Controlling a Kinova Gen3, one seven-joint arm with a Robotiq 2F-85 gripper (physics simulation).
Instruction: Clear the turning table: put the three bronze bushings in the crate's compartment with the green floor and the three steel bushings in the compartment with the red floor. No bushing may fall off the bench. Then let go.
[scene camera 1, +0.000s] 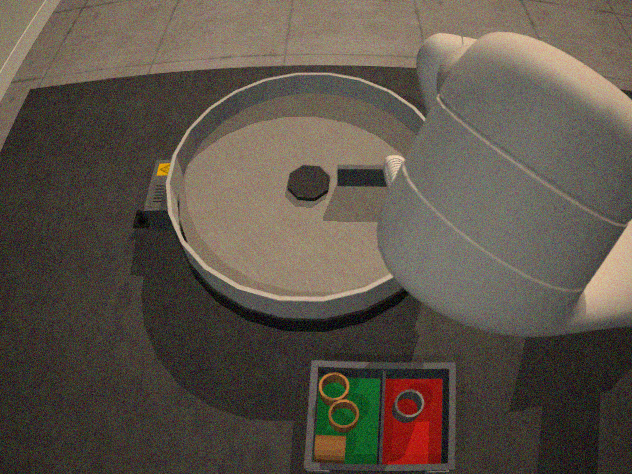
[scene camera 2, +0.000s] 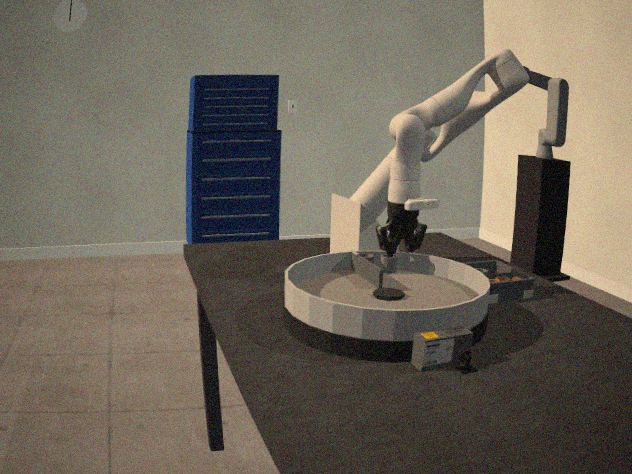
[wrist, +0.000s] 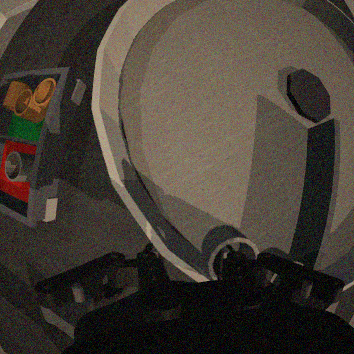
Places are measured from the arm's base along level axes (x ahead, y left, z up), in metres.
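Where they show: gripper, between the fingertips: (scene camera 2: 399, 267) (wrist: 187, 249); arm's base, origin of its link: (scene camera 2: 360, 212).
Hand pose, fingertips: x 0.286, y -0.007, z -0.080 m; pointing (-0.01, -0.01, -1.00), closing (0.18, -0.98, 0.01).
Observation:
Each offset is from my fingertips to the top centre of the thing. "pt": to the spot under its first point. Level surfaces: height alone.
My gripper (scene camera 2: 399, 252) (wrist: 187, 249) is low at the far side of the turning table (scene camera 1: 285, 308) (scene camera 2: 352, 321) (wrist: 103, 142), shut on a steel bushing. The arm hides it in scene camera 1. A grey ring rim {pt 0.023 m ahead, 0.025 m right, 0.032 m up} (wrist: 233, 239) shows at the right finger in the wrist view; the fingers hide much of the grip, and whether another bushing is behind them I cannot tell. In the crate {pt 0.158 m ahead, 0.241 m left, 0.009 m down} (scene camera 1: 308, 413), two bronze bushings {0.128 m ahead, 0.201 m left, 0.015 m down} (scene camera 1: 320, 390) {0.114 m ahead, 0.238 m left, 0.015 m down} (scene camera 1: 330, 418) stand upright on the green floor {0.053 m down} (scene camera 1: 365, 408) and a third {0.129 m ahead, 0.285 m left, 0.015 m down} (scene camera 1: 329, 447) lies on its side. One steel bushing {0.030 m ahead, 0.224 m left, 0.015 m down} (scene camera 1: 395, 408) is on the red floor (scene camera 1: 433, 397).
A dark hub {0.176 m ahead, 0.105 m right, 0.002 m up} (scene camera 1: 308, 182) (scene camera 2: 389, 293) (wrist: 309, 96) and an upright vane {pt 0.099 m ahead, 0.102 m right, 0.018 m up} (scene camera 1: 361, 177) (scene camera 2: 366, 266) (wrist: 320, 190) stand in the walled turning table. A grey box with a yellow label {pt 0.430 m ahead, 0.118 m right, 0.019 m down} (scene camera 2: 439, 348) is beside its wall. A pale upright panel (scene camera 2: 345, 224) stands behind it.

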